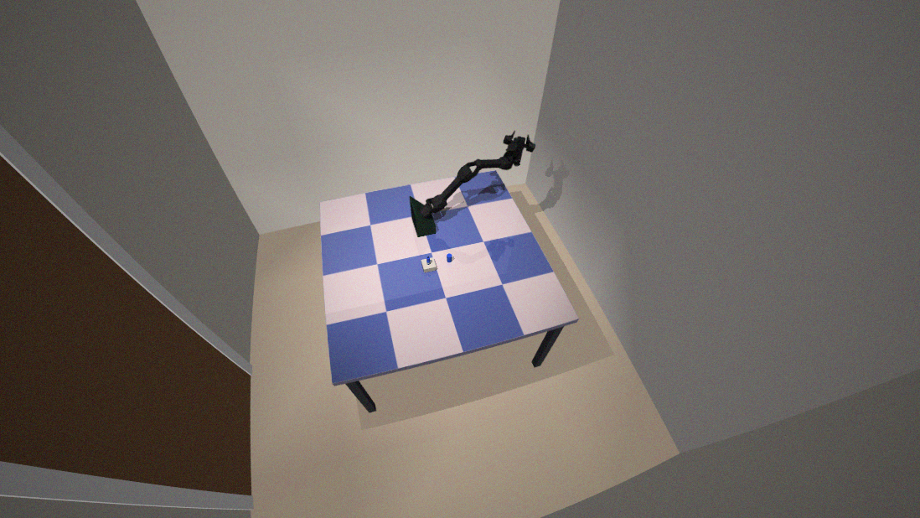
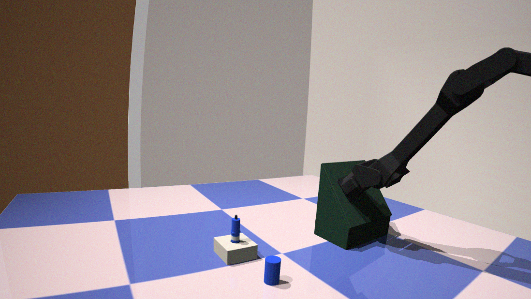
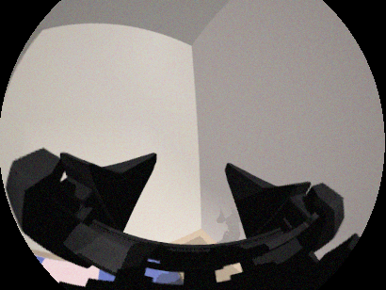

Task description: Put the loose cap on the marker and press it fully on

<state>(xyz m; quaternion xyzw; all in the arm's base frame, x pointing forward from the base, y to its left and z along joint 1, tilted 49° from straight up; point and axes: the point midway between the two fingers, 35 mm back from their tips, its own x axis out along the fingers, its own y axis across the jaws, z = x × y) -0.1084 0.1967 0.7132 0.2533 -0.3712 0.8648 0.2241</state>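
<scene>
The blue cap is 380 mm ahead of my gripper tip, 640 mm to the right of it and 460 mm below it.
</scene>
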